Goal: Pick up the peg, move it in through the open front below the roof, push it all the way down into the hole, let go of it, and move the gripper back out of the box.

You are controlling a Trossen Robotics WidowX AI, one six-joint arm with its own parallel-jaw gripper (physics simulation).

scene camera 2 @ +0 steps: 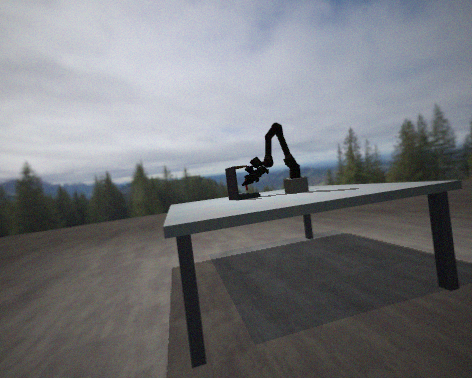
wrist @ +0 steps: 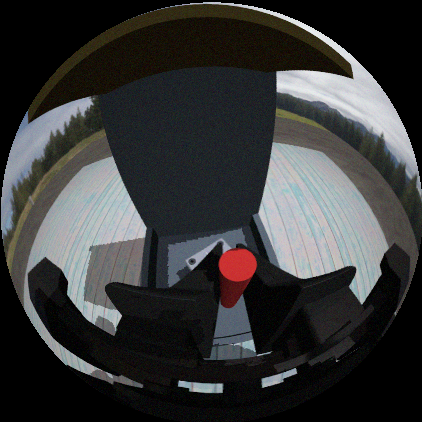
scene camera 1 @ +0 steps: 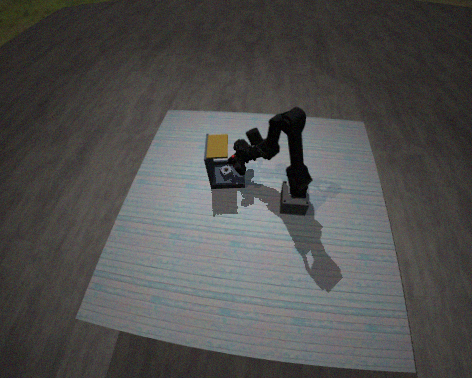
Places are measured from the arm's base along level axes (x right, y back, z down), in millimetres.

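Where they show: gripper, fingertip midpoint: (scene camera 2: pixel 242 185) (wrist: pixel 228 249) (scene camera 1: pixel 227 161); arm's base, link origin: (scene camera 2: pixel 295 177) (scene camera 1: pixel 297 191).
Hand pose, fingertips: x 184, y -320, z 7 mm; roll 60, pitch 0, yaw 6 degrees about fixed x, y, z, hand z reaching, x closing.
Each offset is from my fingertips to the top centre of the thing. "pt": to the spot under its first point.
The red peg {dx -3, dy +30, dz -42 mm} (scene camera 1: pixel 233 156) (scene camera 2: pixel 247 187) (wrist: pixel 237 265) is held between the fingers of my gripper (scene camera 1: pixel 237 163) (wrist: pixel 228 249), which is shut on it. In the wrist view the peg leans slightly in the image, its round top toward the camera. The box has a yellow roof {dx -18, dy -4, dz -132 mm} (scene camera 1: pixel 217 146) (wrist: pixel 200 45) and a dark back wall (scene camera 2: pixel 232 183) (wrist: pixel 190 150). The grey hole block {dx -9, dy -12, dz +51 mm} (scene camera 1: pixel 226 171) (wrist: pixel 200 258) sits on the box floor. In the wrist view the peg and fingers hide the hole and most of the block. Whether the peg lines up with the hole is unclear.
Low dark side rims {pt dx -89, dy -30, dz +64 mm} (wrist: pixel 150 257) edge the box floor. The arm's base (scene camera 1: pixel 294 204) (scene camera 2: pixel 296 185) stands on the pale striped table (scene camera 1: pixel 240 280) (scene camera 2: pixel 300 207), right of the box in the scene views. Shadows of box and arm fall on the table.
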